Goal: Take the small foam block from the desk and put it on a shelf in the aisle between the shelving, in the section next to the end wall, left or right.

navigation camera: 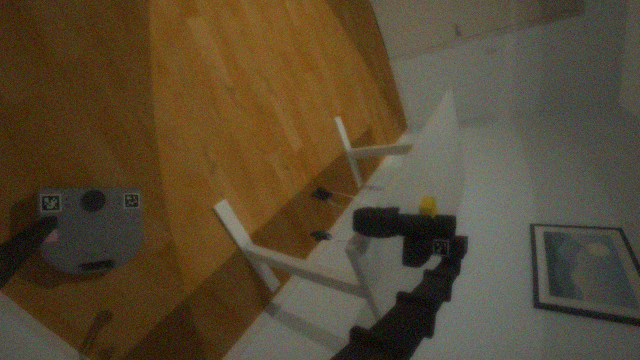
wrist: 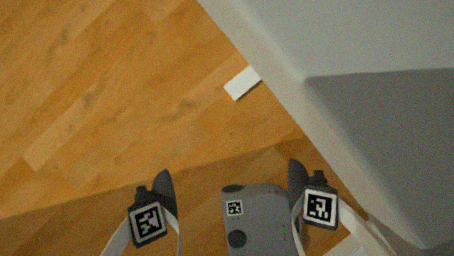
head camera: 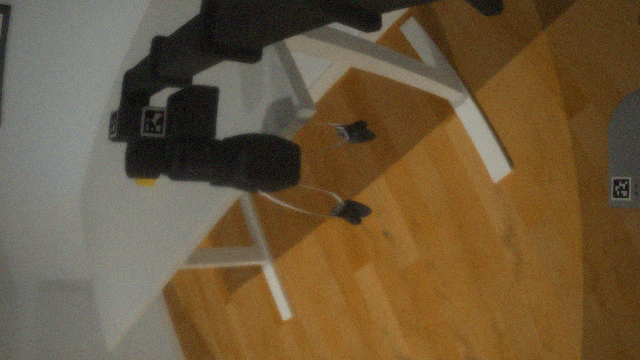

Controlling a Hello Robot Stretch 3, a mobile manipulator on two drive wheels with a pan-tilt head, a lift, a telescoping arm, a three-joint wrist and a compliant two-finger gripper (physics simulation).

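Seen in the pictures: gripper, between the fingertips: (navigation camera: 312, 213) (head camera: 369, 173); robot's base, origin of its link: (navigation camera: 94, 199).
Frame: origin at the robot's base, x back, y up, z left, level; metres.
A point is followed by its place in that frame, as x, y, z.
The small foam block, yellow (head camera: 145, 182) {-0.007, 0.975, -0.935} (navigation camera: 428, 205) {0.017, 0.983, -0.908}, stands on the white desk (head camera: 145, 235) {-0.131, 0.950, -1.010} (navigation camera: 432, 165) {-0.145, 0.950, -1.094} (wrist: 360, 40), partly hidden by the black wrist in the head and navigation views. It does not show in the wrist view. My gripper (head camera: 356, 171) {0.014, 0.813, -0.463} (navigation camera: 321, 214) {0.014, 0.813, -0.463} (wrist: 230, 182) {0.014, 0.813, -0.463} is open, its fingers wide apart with no object held. The wrist body hangs over the desk beside the block, and the fingers point away from the block, out past the desk's front edge above the floor. The shelving does not show in these views.
My grey base (head camera: 622, 155) {0.087, 0.160, -0.126} (navigation camera: 95, 225) {0.087, 0.160, -0.003} (wrist: 260, 215) stands on the wooden floor, some way from the desk. White desk legs with feet (head camera: 482, 142) (navigation camera: 232, 225) (wrist: 242, 82) reach out onto the floor. A framed picture (navigation camera: 534, 265) {0.351, 1.400, -1.456} hangs on the wall behind the desk.
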